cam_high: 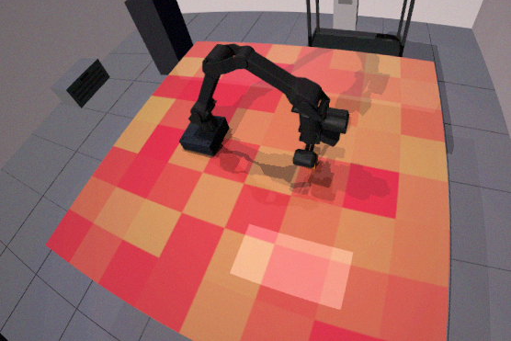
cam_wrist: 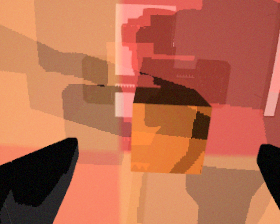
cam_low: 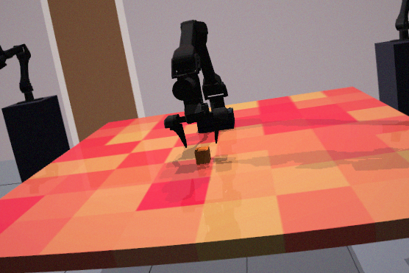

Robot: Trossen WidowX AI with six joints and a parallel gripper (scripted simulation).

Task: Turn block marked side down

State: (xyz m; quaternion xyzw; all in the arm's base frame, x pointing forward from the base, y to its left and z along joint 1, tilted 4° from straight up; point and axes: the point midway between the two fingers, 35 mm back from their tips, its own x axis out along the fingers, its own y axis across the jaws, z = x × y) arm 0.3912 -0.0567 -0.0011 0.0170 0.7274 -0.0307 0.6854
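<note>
Right now my gripper tip is 3 cm above the block and 1 cm past it.
</note>
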